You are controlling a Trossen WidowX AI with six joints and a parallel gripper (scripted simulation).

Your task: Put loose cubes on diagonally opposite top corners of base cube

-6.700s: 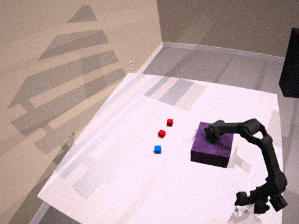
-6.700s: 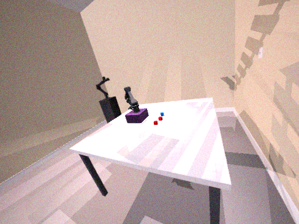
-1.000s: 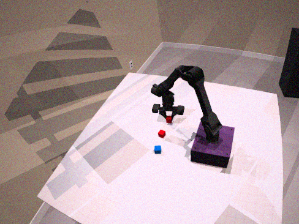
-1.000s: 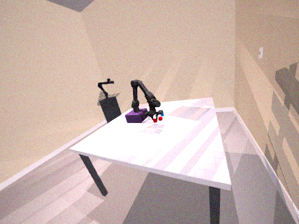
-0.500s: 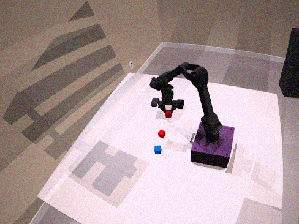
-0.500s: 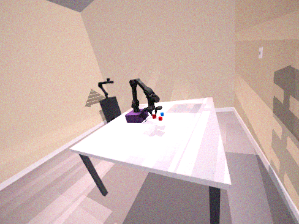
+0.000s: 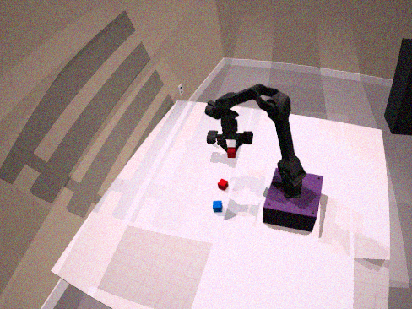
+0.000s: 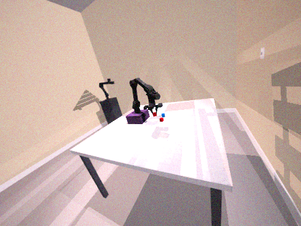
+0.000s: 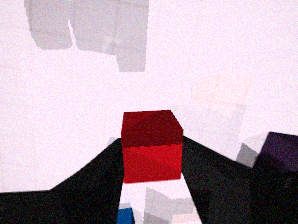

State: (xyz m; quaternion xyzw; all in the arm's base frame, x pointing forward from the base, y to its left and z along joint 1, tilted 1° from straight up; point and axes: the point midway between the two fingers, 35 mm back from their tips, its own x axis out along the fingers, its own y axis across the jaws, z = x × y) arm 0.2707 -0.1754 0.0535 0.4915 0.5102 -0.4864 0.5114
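The blue cube is 3 cm ahead of my gripper tip, 21 cm to the left of it and 11 cm below it. Also, from my gripper tip: red cube (3 cm ahead, 9 cm to the left, 11 cm below).
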